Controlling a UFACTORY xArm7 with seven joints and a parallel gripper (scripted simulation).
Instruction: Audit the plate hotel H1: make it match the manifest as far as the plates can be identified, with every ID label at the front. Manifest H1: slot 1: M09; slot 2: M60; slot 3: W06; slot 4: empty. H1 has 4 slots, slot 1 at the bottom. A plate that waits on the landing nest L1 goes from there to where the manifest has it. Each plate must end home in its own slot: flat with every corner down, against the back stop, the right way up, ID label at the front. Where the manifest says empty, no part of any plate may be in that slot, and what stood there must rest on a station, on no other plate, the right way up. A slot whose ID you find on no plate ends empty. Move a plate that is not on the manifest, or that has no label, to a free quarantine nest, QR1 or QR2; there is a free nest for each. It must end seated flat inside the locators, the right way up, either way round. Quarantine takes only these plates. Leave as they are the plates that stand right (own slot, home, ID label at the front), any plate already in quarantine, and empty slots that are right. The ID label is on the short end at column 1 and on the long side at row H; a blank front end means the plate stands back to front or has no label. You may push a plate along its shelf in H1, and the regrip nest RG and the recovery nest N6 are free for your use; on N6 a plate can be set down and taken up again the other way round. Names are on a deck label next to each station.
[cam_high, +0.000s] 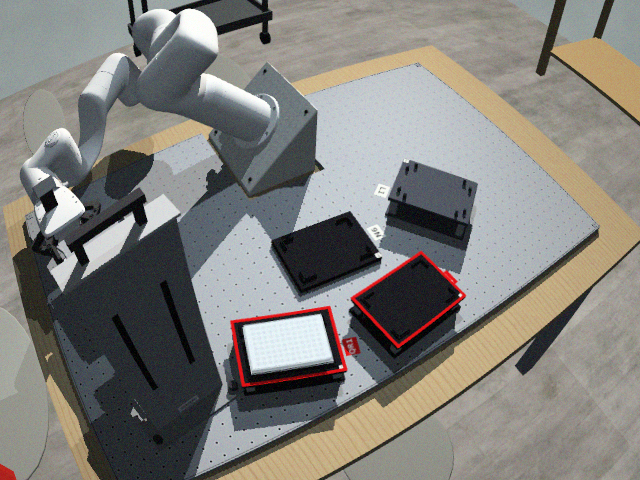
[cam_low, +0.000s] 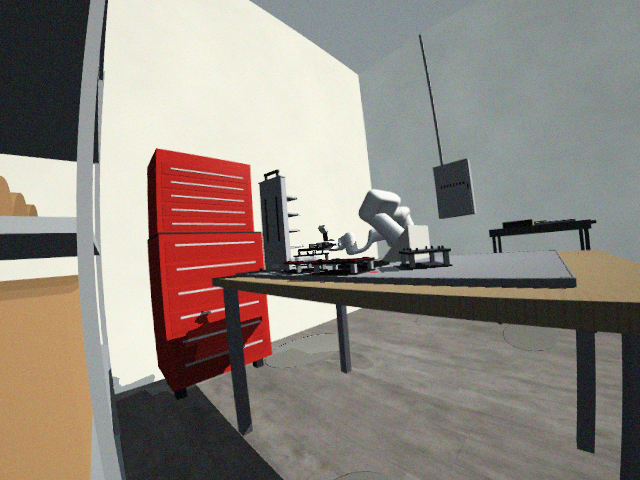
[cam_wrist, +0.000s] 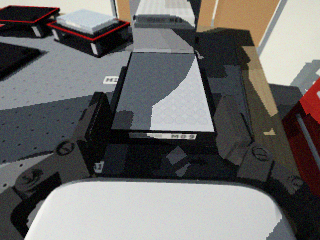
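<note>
Now: hand 50 mm short of the dark-framed plate, 10 mm to the right of it and 20 mm above it. The rest, counted from my hand: plate hotel H1: 310 mm ahead, 50 mm to the left, 100 mm above; then white well plate: 320 mm ahead, 240 mm to the left, 50 mm below; then black nest N6: 180 mm ahead, 420 mm to the left, 100 mm below.
</note>
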